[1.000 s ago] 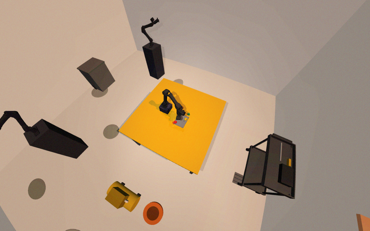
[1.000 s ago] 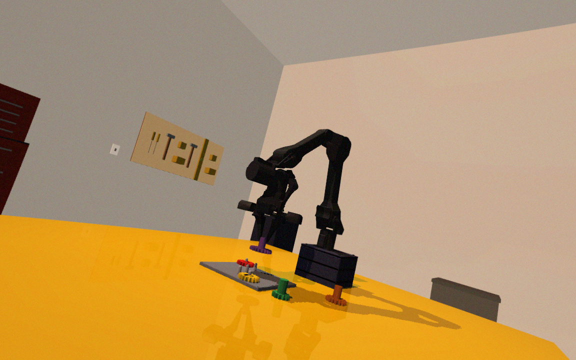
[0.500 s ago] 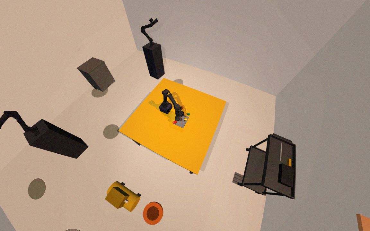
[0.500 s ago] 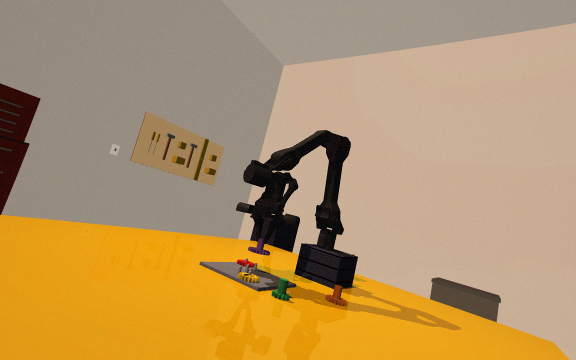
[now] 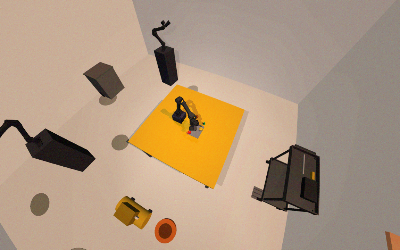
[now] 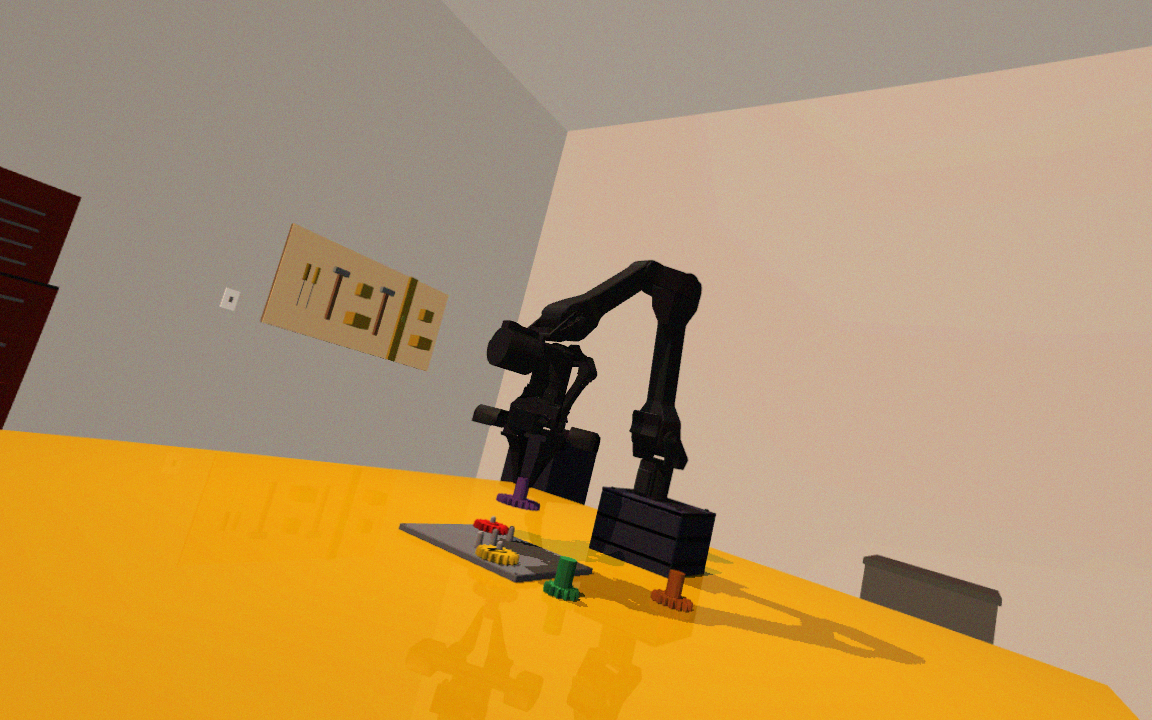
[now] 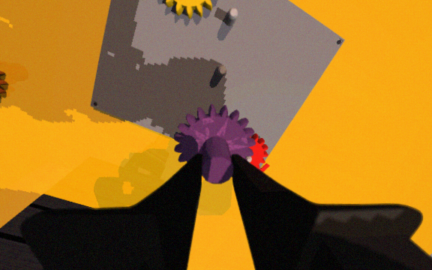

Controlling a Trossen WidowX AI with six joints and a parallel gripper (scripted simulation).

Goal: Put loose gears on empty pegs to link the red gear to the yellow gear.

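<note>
Now: gripper tip 80 mm past the orange gear, 230 mm to the right of it and 70 mm above it. The rest, counted from my gripper tip: green gear 80 mm ahead, 180 mm to the left, 70 mm below; then red gear 10 mm behind, 50 mm to the right, 70 mm below; then purple gear 10 mm below.
</note>
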